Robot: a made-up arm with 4 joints.
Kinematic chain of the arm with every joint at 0, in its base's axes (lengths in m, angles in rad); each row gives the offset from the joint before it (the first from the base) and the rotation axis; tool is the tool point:
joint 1: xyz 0 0 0.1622 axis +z
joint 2: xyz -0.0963 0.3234 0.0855 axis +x
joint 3: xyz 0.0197 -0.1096 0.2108 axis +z
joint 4: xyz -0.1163 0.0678 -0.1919 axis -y
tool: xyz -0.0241 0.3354 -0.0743
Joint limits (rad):
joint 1: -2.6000..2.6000
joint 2: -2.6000..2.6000
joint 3: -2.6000..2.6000
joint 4: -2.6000..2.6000
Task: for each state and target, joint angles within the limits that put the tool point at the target. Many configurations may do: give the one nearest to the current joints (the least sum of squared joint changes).
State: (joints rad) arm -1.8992 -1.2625 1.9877 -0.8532
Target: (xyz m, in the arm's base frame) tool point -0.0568 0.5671 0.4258
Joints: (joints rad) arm -1.0223 -1.2288 1.3238 -0.8498
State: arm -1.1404 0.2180 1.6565 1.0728
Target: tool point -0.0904 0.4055 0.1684
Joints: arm -1.3670 0.1231 2.0071 1.0644
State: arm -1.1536 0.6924 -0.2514 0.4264
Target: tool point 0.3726 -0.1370 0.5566
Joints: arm -1.9956 1.5225 -0.4301 0.1074
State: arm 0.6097 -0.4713 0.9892 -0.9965
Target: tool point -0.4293 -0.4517 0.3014
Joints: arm 1.4073 -1.0953 0.9660 -1.6426
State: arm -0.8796 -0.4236 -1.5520 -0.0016
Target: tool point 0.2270 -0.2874 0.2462
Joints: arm -1.2723 -0.2986 -2.0589 0.1104
